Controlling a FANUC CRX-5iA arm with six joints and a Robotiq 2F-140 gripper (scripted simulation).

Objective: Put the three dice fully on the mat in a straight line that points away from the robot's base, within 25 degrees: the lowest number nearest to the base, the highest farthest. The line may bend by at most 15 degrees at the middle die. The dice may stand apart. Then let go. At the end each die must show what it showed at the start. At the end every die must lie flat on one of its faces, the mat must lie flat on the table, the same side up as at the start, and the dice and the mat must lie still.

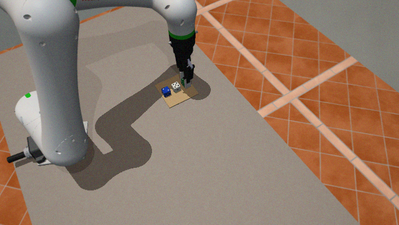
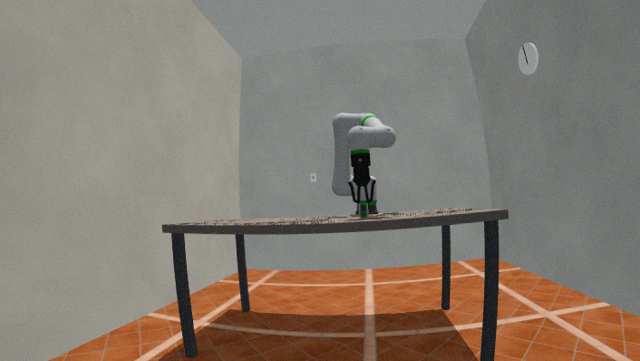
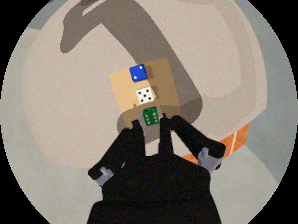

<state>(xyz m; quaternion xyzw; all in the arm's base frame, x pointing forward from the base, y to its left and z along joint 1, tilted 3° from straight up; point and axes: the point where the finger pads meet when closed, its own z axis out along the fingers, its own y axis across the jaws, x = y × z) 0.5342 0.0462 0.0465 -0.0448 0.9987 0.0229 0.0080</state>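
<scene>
Now: hand 2 cm above the green die. From my hand the other things lie so: blue die (9 cm behind, 2 cm below, 1 cm to the right); tan mat (5 cm behind, 4 cm below); white die (5 cm behind, 2 cm below).
</scene>
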